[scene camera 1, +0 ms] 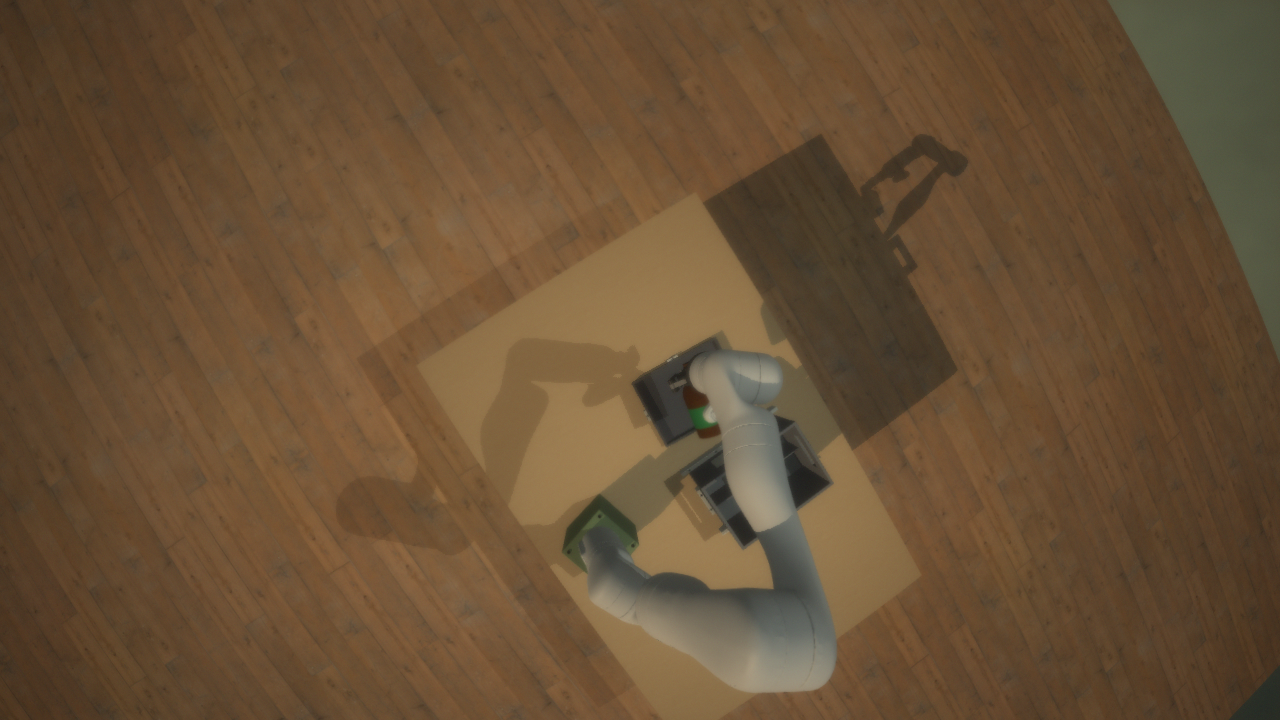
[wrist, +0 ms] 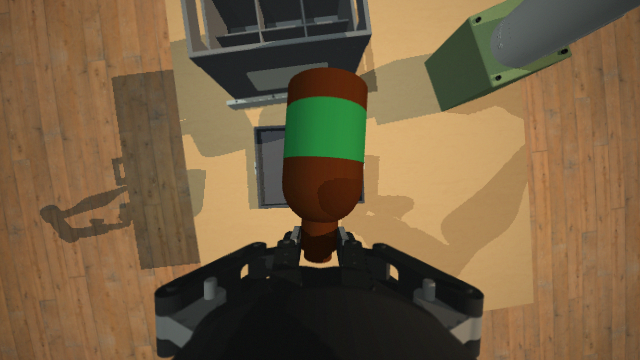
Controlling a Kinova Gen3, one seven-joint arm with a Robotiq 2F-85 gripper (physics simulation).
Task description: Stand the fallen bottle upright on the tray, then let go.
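Pixels of known places: gripper, fingertip midpoint: (wrist: 318, 236); arm's base, link origin: (scene camera 1: 600, 545) (wrist: 518, 40).
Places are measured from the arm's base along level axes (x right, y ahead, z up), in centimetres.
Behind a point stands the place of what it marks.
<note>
A brown bottle (scene camera 1: 699, 418) {x -20.5, y 32.0, z 15.7 cm} (wrist: 325, 127) {x -20.4, y 34.7, z 16.7 cm} with a green label is held by its neck. From above its side shows lengthwise, so it is not upright; its base points toward the dark compartment box. My gripper (scene camera 1: 683, 381) {x -29.7, y 35.0, z 13.1 cm} (wrist: 318, 236) {x -29.7, y 35.0, z 13.1 cm} is shut on the bottle's neck, with the mouth toward the palm. The shallow dark grey tray (scene camera 1: 664, 410) {x -20.3, y 28.5, z -13.8 cm} (wrist: 272, 170) {x -23.1, y 46.0, z -13.8 cm} lies on the light table. In the wrist view it shows well below the bottle, which covers much of it. The arm's wrist hides part of the gripper and bottle in the scene view.
The taller dark compartment box (scene camera 1: 746, 542) {x 14.6, y 31.5, z 2.4 cm} (wrist: 225, 70) {x -6.3, y 50.9, z -1.0 cm} stands beside the tray, partly under the arm in the scene view. A green block (scene camera 1: 601, 513) {x -6.7, y 3.5, z -1.0 cm} (wrist: 457, 65) {x -1.0, y 6.1, z -6.2 cm} stands at the arm's base near the table's edge. Arm shadows fall across the table and floor.
</note>
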